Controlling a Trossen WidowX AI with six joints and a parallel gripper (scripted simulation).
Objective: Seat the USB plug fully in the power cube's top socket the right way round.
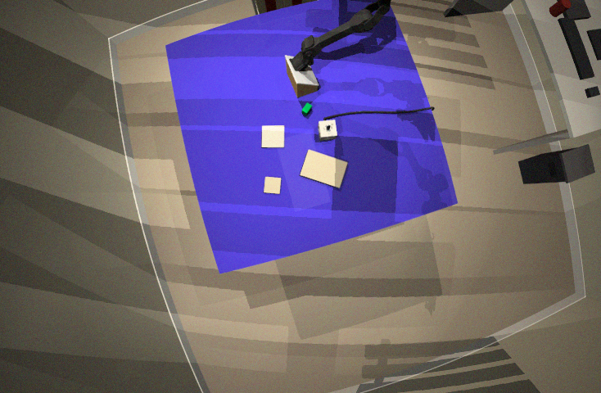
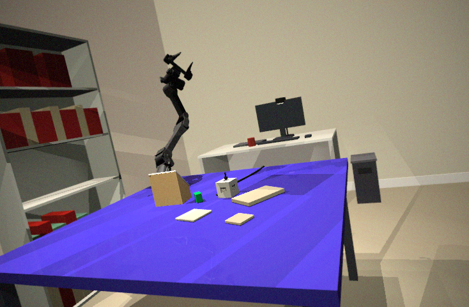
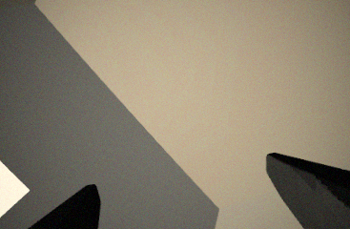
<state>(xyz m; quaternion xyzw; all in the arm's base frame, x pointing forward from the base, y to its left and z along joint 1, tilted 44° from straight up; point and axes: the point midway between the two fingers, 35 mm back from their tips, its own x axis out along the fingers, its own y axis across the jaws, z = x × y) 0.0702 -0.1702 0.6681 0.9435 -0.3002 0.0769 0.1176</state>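
Right now the dark USB plug is 650 mm below my gripper tip, 320 mm to the right of it and 180 mm ahead of it. From my gripper tip the other things lie so: large flat tan board 740 mm below, 410 mm to the right, 340 mm ahead; then small green block 730 mm below, 360 mm to the right, 40 mm ahead; then USB socket 680 mm below, 320 mm to the right, 180 mm ahead.
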